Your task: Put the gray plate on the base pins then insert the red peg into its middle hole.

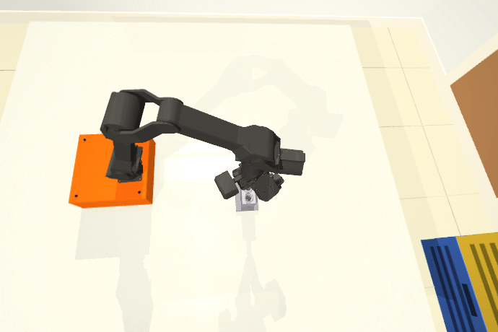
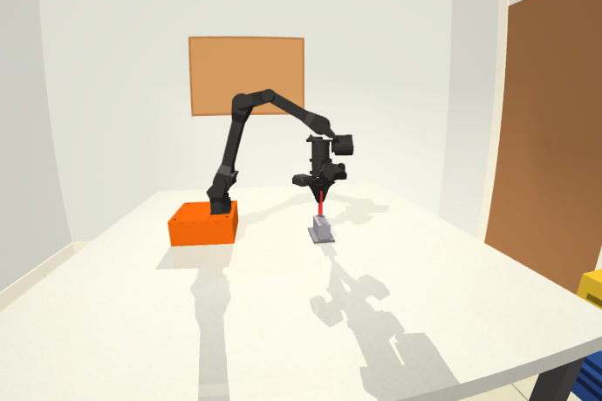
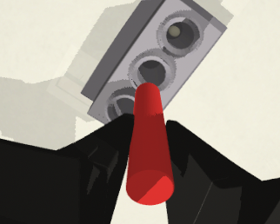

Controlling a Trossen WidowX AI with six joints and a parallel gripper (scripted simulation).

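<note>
Now: gripper tip 7 cm above the gray plate and 1 cm to the left of it. Round my gripper tip: gray base: 11 cm below, 1 cm to the right; then red peg: right at my gripper tip.
</note>
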